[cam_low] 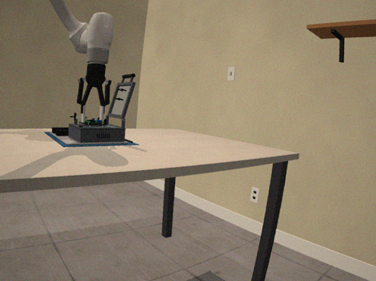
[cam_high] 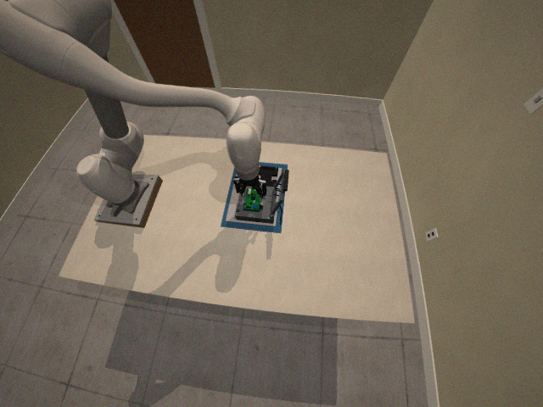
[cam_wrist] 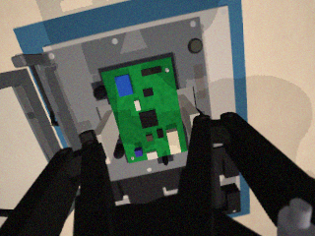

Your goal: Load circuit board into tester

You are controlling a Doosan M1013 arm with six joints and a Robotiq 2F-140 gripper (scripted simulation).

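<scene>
Now: the pin plate 3 cm below my hand and 1 cm to the left of it. Round my hand: latch hook: 7 cm behind, 5 cm to the left, 1 cm below; then tester: 4 cm to the left, 2 cm ahead, 1 cm above; then tester lid: 12 cm ahead, 8 cm above, 2 cm to the left.
</scene>
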